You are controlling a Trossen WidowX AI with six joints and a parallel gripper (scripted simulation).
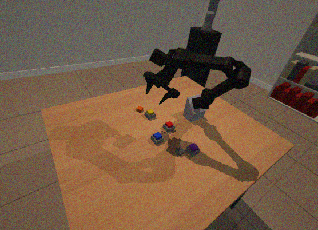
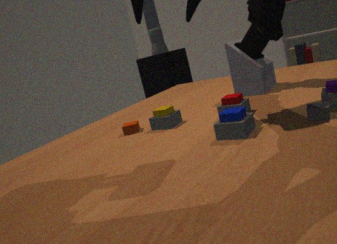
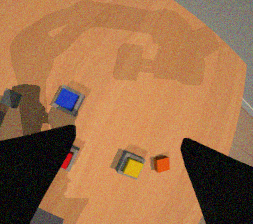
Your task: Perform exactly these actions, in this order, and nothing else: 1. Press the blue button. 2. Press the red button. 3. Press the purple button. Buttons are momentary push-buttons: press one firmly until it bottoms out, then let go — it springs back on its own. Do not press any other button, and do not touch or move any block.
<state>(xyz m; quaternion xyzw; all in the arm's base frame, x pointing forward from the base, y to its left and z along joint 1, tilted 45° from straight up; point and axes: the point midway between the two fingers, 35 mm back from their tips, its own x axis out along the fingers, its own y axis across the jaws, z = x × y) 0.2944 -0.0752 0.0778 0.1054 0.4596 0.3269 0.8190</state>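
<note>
My gripper tip is 9 cm to the right of the blue button and 16 cm above it. The rest, counted from my gripper tip: red button 10 cm behind, 4 cm to the left, 16 cm below; yellow button 5 cm behind, 9 cm to the right, 16 cm below; small orange block 1 cm behind, 16 cm to the right, 19 cm below.
</note>
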